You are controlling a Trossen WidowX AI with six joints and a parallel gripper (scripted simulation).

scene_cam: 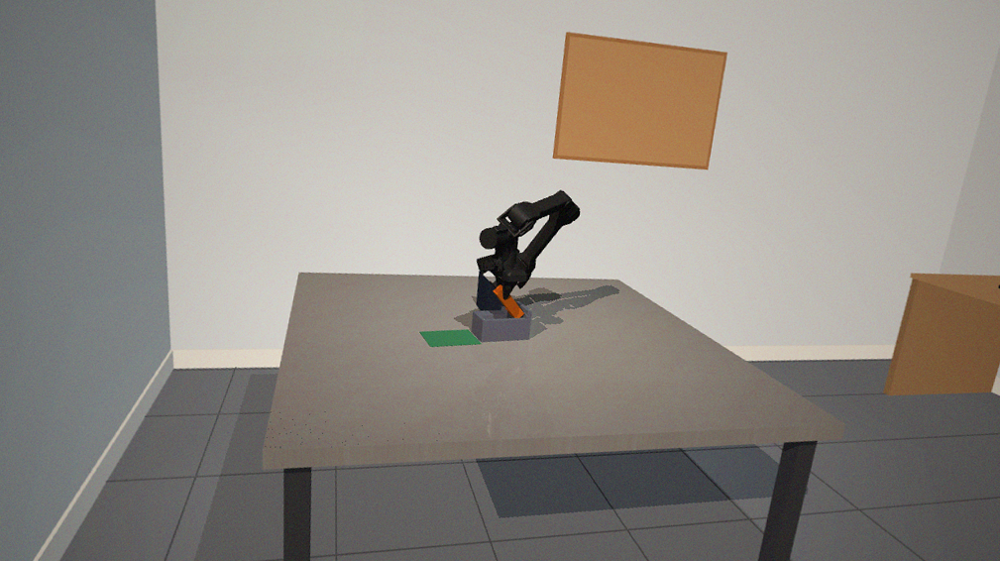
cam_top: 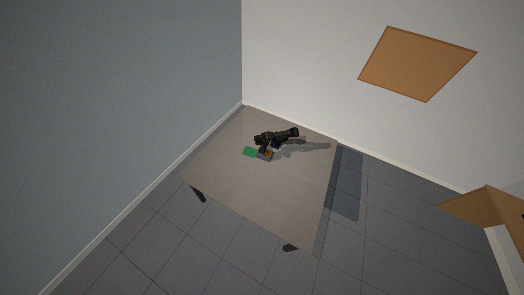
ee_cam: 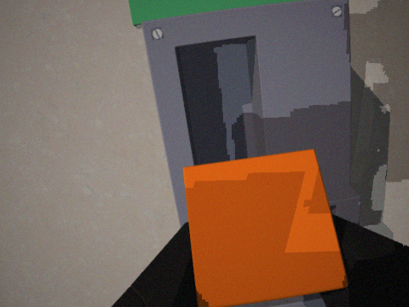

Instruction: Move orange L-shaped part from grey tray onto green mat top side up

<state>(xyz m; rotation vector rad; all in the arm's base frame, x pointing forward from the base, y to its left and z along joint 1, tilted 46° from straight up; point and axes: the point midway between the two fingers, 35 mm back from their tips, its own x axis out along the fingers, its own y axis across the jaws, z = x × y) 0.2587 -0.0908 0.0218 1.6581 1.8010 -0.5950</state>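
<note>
The green mat lies 15 cm to the right of my gripper tip and 14 cm below it. Round my gripper tip: orange L-shaped part 2 cm behind, 3 cm to the left, 3 cm below.
</note>
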